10 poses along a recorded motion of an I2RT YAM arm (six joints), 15 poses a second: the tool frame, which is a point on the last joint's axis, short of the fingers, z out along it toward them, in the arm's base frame.
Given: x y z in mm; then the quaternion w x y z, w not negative.
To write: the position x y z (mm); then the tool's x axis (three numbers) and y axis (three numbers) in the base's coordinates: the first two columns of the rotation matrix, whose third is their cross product. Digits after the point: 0 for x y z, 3 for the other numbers.
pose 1, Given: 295, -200, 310, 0.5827, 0.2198, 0.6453, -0.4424
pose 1, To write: 295, -200, 310, -0.224, -0.232, -0.947, 0.799, 0.512, -0.315
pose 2, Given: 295, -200, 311, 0.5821, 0.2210, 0.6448, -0.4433
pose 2, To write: 295, -200, 311, -0.225, -0.231, -0.947, 0.801, 0.509, -0.314
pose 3, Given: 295, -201, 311, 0.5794, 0.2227, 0.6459, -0.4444
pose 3, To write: 295, -201, 311, -0.229, -0.227, -0.946, 0.803, 0.506, -0.316
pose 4, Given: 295, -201, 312, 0.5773, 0.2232, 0.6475, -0.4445
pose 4, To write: 295, -201, 312, -0.234, -0.224, -0.946, 0.802, 0.505, -0.318
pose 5, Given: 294, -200, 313, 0.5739, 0.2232, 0.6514, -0.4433
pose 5, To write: 294, -200, 313, -0.242, -0.218, -0.946, 0.800, 0.507, -0.321
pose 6, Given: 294, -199, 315, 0.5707, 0.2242, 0.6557, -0.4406
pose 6, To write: 294, -199, 315, -0.248, -0.209, -0.946, 0.797, 0.511, -0.322
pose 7, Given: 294, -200, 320, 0.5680, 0.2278, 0.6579, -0.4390
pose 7, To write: 294, -200, 320, -0.251, -0.199, -0.947, 0.798, 0.511, -0.319
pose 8, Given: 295, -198, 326, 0.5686, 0.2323, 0.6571, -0.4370
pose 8, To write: 295, -198, 326, -0.245, -0.192, -0.950, 0.802, 0.510, -0.310
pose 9, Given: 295, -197, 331, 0.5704, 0.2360, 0.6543, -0.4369
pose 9, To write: 295, -197, 331, -0.238, -0.190, -0.953, 0.807, 0.507, -0.302
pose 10, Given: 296, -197, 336, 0.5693, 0.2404, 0.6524, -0.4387
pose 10, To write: 296, -197, 336, -0.236, -0.186, -0.954, 0.813, 0.499, -0.299
